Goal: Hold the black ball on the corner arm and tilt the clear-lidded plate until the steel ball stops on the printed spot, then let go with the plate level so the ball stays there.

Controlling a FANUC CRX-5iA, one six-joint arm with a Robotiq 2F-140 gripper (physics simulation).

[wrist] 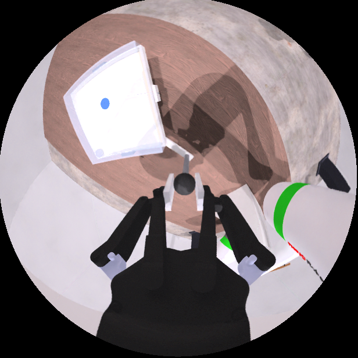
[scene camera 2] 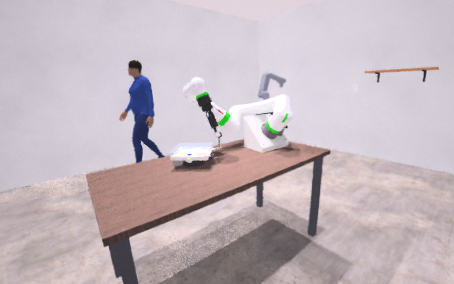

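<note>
The clear-lidded plate [scene camera 2: 192, 153] [wrist: 122, 117] is a white square tray above the table, at the upper left in the wrist view. Its printed blue spot [scene camera 2: 189, 155] [wrist: 105, 103] shows near the middle. The steel ball [wrist: 99, 153], a pale round shape, lies in the plate's lower left corner in the wrist view, apart from the spot. The corner arm [wrist: 178, 148] runs from the plate's corner to a thin post topped by the black ball [wrist: 184, 184]. My gripper [scene camera 2: 219, 134] [wrist: 184, 180] is shut on the black ball. The plate's exact tilt is hard to tell.
The wooden table [scene camera 2: 150, 195] [wrist: 200, 45] carries the plate and the white robot base [scene camera 2: 262, 137]. A person in blue [scene camera 2: 141, 105] stands behind the table at the left. A grey arm-shaped object [scene camera 2: 266, 85] is behind the robot. A wall shelf [scene camera 2: 401, 70] hangs at the right.
</note>
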